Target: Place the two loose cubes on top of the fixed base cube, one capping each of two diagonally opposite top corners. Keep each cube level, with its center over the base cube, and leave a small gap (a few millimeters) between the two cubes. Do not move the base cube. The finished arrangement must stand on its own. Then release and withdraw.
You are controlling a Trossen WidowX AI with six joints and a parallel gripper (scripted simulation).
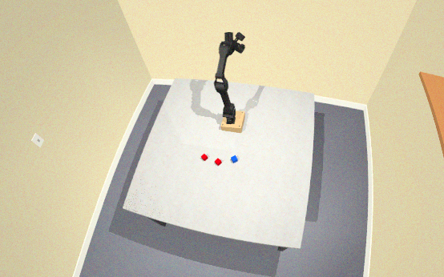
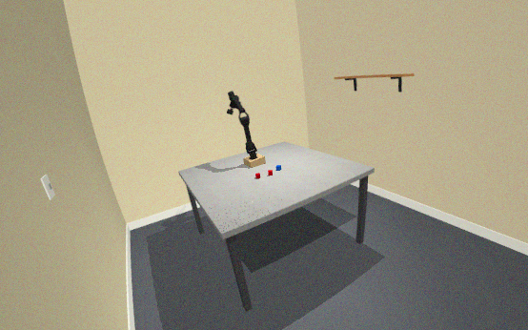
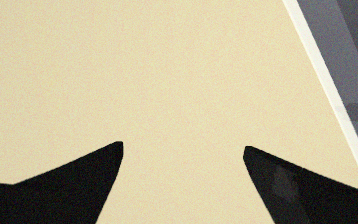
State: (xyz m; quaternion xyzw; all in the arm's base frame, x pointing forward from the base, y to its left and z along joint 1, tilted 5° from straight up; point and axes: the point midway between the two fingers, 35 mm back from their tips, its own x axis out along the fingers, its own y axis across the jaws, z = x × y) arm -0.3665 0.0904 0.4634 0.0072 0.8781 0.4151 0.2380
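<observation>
My gripper tip is 700 mm short of the red cube, 500 mm above it and 220 mm to the left of it. From my gripper tip the other things lie so: blue cube (700 mm ahead, 500 mm below, 10 mm to the right).
</observation>
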